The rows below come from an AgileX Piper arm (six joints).
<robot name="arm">
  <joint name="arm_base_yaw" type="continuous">
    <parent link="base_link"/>
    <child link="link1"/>
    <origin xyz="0 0 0.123"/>
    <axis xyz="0 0 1"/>
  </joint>
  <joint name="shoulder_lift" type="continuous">
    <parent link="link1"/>
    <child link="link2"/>
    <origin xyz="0 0 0"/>
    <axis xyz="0 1 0"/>
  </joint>
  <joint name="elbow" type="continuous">
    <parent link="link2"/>
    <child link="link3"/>
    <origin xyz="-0.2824 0 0.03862"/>
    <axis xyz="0 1 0"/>
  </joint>
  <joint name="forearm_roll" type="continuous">
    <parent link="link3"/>
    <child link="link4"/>
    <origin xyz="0.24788 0 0.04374"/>
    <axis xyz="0.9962 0 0.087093"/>
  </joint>
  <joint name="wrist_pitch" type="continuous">
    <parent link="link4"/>
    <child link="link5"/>
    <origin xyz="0 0 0"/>
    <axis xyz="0 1 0"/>
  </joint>
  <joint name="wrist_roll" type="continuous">
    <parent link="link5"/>
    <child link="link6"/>
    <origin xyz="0.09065 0 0.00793"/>
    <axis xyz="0.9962 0 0.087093"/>
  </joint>
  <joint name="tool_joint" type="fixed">
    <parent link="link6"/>
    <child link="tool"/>
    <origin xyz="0 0 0" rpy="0 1.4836 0"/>
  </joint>
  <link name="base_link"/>
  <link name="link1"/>
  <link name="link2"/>
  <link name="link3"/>
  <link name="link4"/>
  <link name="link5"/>
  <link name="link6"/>
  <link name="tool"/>
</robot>
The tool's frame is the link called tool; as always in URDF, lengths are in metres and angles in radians. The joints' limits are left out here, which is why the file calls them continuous.
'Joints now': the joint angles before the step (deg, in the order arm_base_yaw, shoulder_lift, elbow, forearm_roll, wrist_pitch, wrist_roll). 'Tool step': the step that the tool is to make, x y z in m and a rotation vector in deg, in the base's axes. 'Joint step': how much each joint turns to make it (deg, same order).
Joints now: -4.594, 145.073, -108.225, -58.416, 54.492, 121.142
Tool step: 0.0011, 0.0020, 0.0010, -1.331, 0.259, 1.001
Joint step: 0.367, 0.047, 0.010, -1.481, 0.199, 0.004
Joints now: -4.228, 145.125, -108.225, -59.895, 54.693, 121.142
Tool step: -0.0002, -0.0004, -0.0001, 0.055, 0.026, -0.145
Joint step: -0.049, 0.008, -0.011, 0.097, 0.063, -0.001
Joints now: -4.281, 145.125, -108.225, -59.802, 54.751, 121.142
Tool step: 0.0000, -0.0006, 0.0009, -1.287, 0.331, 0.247
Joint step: 0.076, 0.055, 0.005, -1.283, 0.562, 0.143
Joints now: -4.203, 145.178, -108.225, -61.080, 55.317, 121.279
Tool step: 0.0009, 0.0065, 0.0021, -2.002, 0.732, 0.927
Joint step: 0.981, 0.002, 0.001, -1.709, 1.277, 0.003
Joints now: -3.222, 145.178, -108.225, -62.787, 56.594, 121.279
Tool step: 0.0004, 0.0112, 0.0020, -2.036, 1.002, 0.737
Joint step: 1.546, -0.006, 0.043, -1.342, 1.989, 0.016
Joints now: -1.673, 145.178, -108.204, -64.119, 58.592, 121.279
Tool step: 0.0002, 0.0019, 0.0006, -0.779, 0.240, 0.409
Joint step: 0.297, -0.001, 0.074, -0.729, 0.353, 0.007
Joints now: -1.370, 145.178, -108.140, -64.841, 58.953, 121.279
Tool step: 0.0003, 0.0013, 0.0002, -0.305, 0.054, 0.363
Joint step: 0.173, -0.012, 0.065, -0.364, -0.001, 0.008
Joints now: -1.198, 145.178, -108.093, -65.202, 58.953, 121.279
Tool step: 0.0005, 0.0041, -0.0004, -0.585, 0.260, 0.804
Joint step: 0.519, 0.043, 0.172, -0.649, 0.081, -0.002
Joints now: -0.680, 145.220, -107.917, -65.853, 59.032, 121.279
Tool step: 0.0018, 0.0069, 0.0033, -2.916, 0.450, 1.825
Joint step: 1.048, -0.006, 0.066, -2.878, 0.981, -0.004
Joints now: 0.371, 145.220, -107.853, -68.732, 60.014, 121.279
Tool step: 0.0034, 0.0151, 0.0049, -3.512, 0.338, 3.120
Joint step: 1.986, -0.050, -0.023, -3.475, 1.028, -0.184
